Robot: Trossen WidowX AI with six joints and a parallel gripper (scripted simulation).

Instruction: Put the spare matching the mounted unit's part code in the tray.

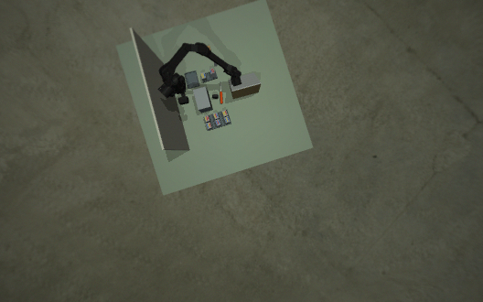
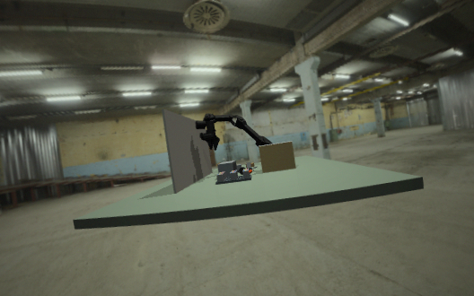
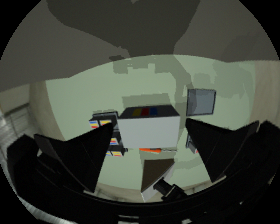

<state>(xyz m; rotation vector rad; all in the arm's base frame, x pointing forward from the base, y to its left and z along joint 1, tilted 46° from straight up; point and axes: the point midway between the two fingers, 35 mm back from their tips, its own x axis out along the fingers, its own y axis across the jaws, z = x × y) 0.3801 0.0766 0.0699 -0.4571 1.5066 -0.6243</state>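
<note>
My gripper tip is now 14 cm short of the tall grey panel and 3 cm below it. Also, from my gripper tip: grey mounted unit: 15 cm below, 9 cm behind, 2 cm to the left.
</note>
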